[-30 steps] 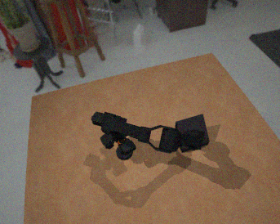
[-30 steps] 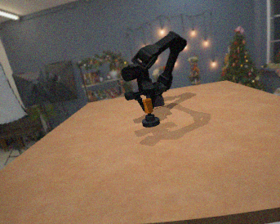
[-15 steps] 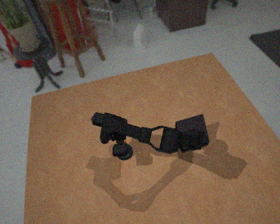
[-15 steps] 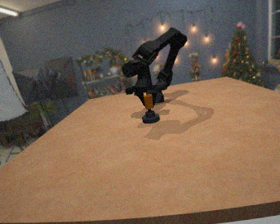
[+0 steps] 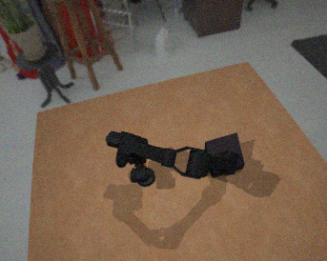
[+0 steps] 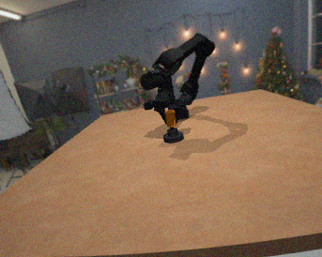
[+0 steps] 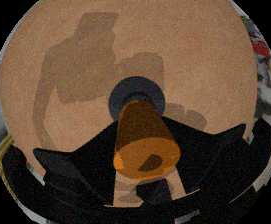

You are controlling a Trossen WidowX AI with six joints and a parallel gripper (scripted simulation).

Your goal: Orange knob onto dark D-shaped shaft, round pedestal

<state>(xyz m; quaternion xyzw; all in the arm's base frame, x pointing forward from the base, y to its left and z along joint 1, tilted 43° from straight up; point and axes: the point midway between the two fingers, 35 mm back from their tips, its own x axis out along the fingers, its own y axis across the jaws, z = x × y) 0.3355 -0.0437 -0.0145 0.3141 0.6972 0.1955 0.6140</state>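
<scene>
Now: the orange knob 20 mm above my gripper tip. From my gripper tip the other things lie so: round pedestal 40 mm below.
</scene>
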